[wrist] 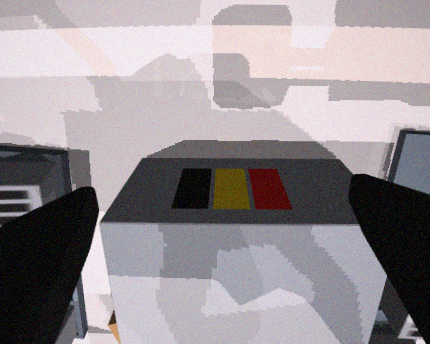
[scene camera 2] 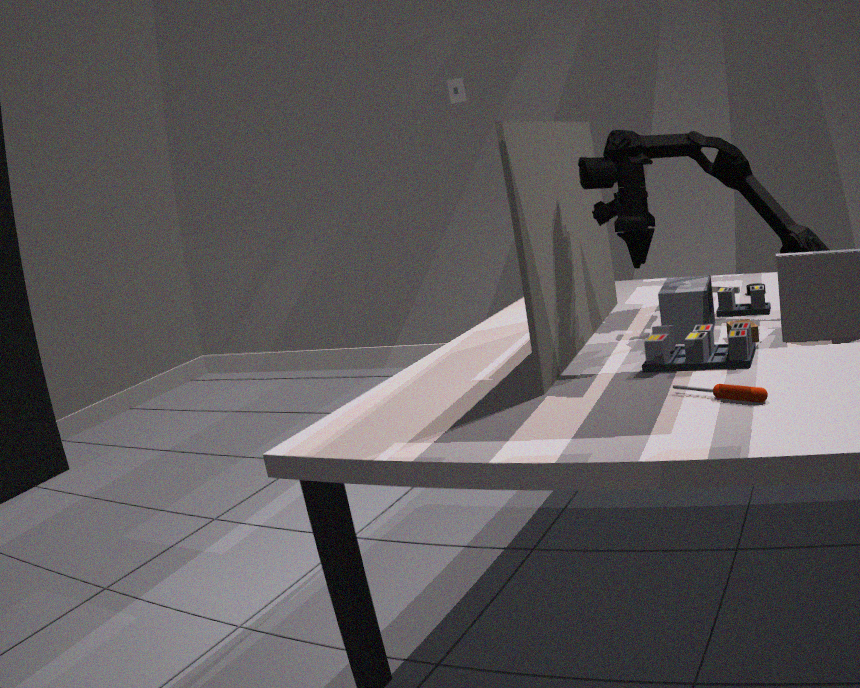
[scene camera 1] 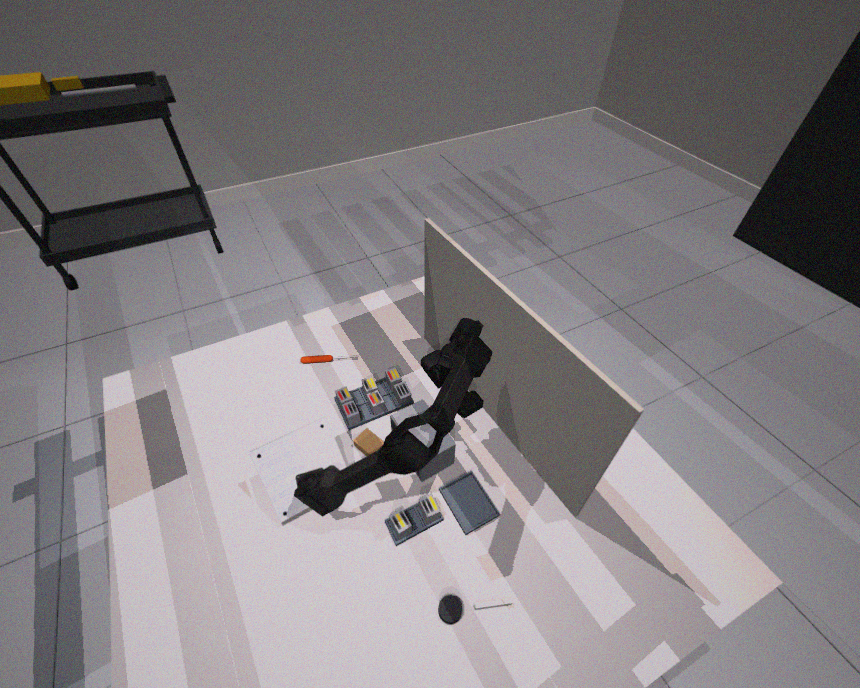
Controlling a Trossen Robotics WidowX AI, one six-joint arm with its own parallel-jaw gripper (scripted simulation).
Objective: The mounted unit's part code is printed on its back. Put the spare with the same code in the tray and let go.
Labels:
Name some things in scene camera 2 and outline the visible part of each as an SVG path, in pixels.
My gripper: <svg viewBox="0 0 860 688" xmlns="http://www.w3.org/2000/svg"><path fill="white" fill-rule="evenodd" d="M618 188L618 192L614 193L613 201L607 204L599 201L599 203L594 204L593 218L601 226L614 216L618 216L614 222L615 232L622 232L617 233L617 235L626 242L634 268L640 268L641 264L645 264L647 259L646 256L655 228L648 228L648 226L655 227L655 217L648 210L648 193L645 187Z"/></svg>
An orange screwdriver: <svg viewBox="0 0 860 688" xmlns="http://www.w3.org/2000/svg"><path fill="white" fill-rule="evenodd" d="M673 385L674 389L713 392L714 396L718 399L724 398L759 403L765 401L768 397L766 389L762 387L716 384L712 389Z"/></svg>

